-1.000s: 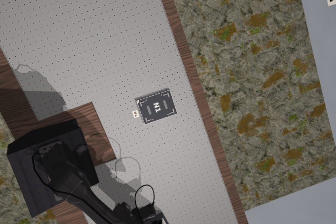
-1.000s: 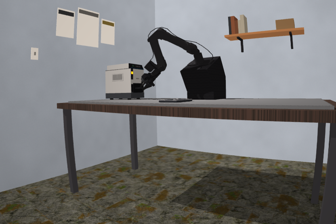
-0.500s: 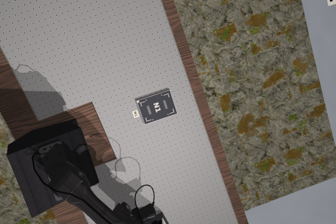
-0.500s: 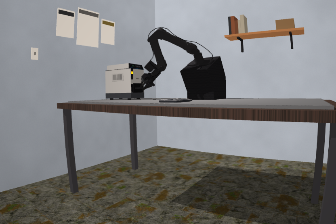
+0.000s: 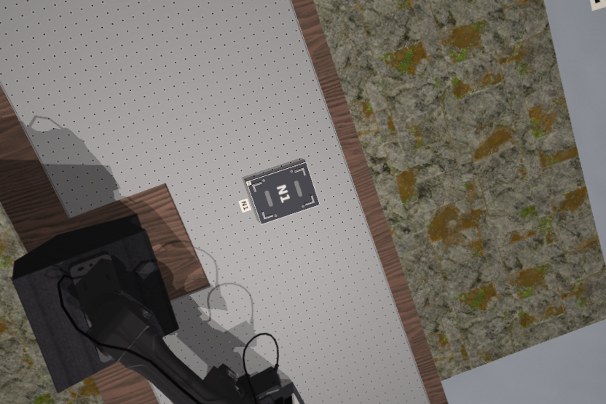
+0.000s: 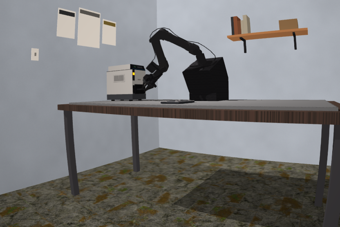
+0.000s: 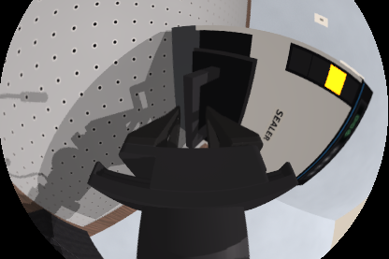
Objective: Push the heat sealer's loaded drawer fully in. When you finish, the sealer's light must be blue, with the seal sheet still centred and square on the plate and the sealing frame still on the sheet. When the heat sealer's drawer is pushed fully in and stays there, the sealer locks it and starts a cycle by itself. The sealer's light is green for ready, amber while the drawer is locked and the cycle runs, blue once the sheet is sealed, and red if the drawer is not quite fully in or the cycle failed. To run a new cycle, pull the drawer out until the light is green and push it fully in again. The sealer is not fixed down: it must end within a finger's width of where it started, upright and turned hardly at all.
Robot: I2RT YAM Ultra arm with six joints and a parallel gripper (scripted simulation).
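Now: hand 10 cm to the left of the sealer drawer, 2 cm short of it and 1 cm above it. The rest, counted from my hand: label tag: 50 cm to the left, 9 cm below, 9 cm ahead.
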